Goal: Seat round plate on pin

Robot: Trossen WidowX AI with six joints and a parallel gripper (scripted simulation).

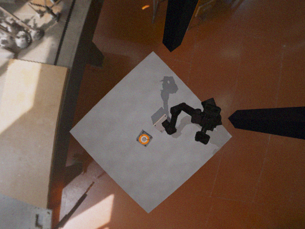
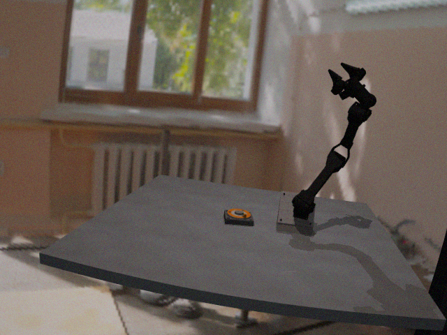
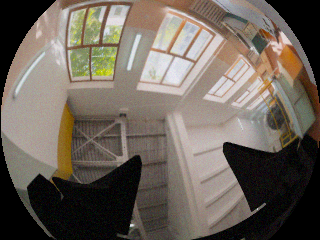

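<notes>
Now: gripper tip 70 cm above the square base, 33 cm short of it and 2 cm to the left of it.
</notes>
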